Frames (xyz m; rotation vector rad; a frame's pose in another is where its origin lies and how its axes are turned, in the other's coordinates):
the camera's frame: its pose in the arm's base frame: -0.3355 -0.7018 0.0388 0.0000 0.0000 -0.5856
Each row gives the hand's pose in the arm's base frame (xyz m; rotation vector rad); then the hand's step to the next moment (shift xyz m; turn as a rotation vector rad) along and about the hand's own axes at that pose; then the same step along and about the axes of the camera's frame.
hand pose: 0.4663 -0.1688 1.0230 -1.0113 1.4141 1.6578
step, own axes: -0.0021 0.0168 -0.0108 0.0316 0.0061 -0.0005
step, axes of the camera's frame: -0.0036 -0.0181 0.0080 -0.0157 -0.0107 -0.0260
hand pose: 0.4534 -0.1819 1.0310 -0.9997 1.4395 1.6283
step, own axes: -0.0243 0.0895 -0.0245 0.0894 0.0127 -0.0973
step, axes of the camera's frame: -0.0376 -0.0663 0.0582 0.0180 -0.1027 -0.0821
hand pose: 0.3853 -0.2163 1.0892 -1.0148 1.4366 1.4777
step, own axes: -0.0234 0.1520 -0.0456 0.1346 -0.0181 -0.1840
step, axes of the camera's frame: -0.0857 -0.1146 0.0725 0.0769 -0.1660 -0.1372
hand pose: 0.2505 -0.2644 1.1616 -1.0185 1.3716 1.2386
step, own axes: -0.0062 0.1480 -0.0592 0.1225 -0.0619 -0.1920
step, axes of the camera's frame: -0.1040 -0.1173 0.0298 0.1210 -0.1533 -0.1325
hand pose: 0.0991 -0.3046 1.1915 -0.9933 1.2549 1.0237
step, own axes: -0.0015 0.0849 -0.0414 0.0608 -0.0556 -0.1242
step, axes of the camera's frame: -0.0669 -0.0666 -0.0031 0.0930 -0.0954 -0.0669
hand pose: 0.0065 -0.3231 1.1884 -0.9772 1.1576 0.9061
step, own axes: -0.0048 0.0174 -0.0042 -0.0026 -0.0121 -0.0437
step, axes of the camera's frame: -0.0160 -0.0091 0.0017 0.0230 -0.0391 -0.0010
